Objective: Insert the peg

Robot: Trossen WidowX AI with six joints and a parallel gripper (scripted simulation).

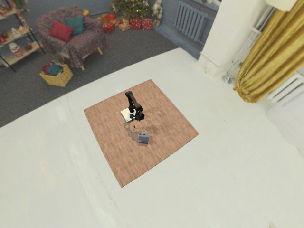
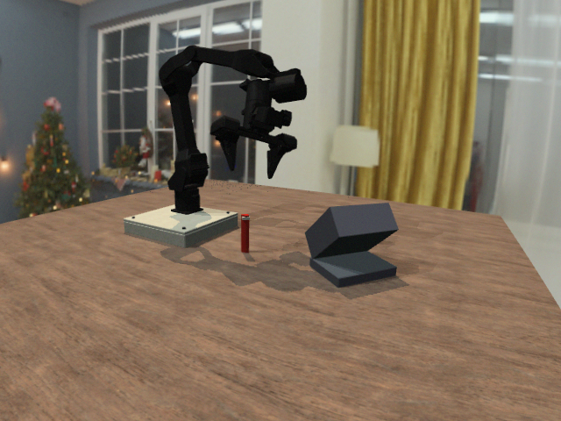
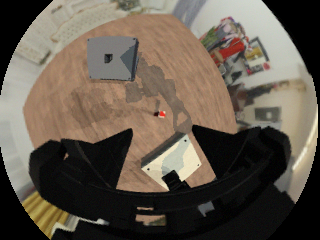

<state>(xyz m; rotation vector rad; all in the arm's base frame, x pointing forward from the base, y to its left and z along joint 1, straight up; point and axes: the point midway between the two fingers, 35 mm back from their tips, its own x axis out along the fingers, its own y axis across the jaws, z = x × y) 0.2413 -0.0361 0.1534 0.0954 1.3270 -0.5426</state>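
Now: the red peg 10 mm ahead of my gripper tip, 30 mm to the right of it and 100 mm below it. Round my gripper tip: panel foot (230 mm ahead, 150 mm below); then dark grey sloped panel (220 mm ahead, 10 mm to the left, 80 mm below).
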